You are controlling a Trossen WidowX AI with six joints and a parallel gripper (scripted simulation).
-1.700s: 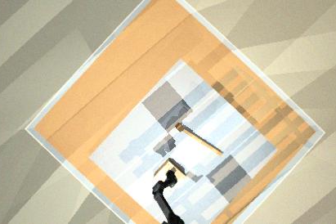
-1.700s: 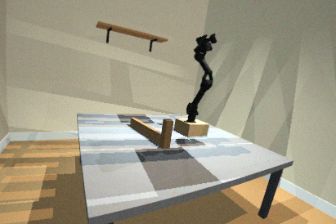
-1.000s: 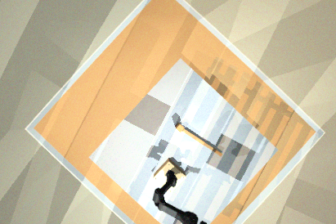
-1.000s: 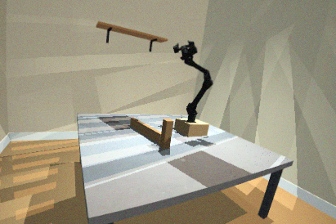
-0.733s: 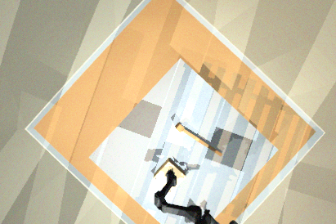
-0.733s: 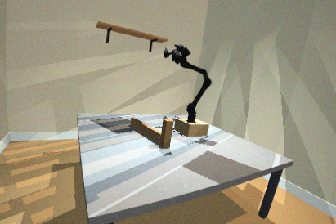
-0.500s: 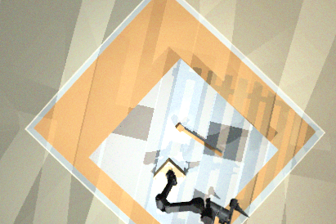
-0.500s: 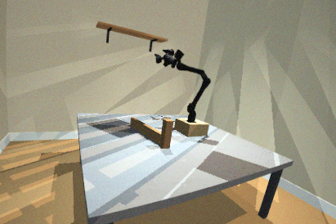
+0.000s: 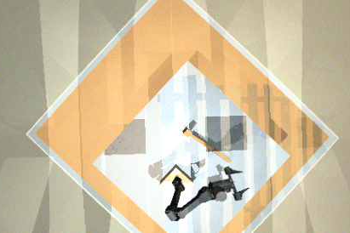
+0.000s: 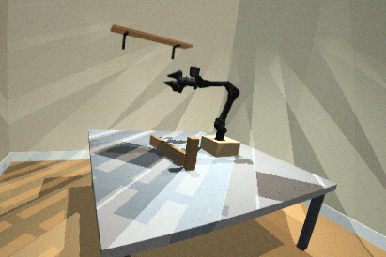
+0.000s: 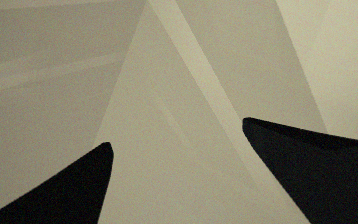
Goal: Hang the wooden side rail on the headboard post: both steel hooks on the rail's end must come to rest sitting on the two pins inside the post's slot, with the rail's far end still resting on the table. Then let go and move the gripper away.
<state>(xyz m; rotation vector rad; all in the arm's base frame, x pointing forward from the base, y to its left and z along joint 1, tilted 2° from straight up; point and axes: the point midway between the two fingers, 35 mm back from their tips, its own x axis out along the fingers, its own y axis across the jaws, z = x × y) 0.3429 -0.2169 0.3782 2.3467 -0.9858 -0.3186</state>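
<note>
Now: gripper tip 40 cm to the right of the headboard post, 39 cm above it and 4 cm short of it.
</note>
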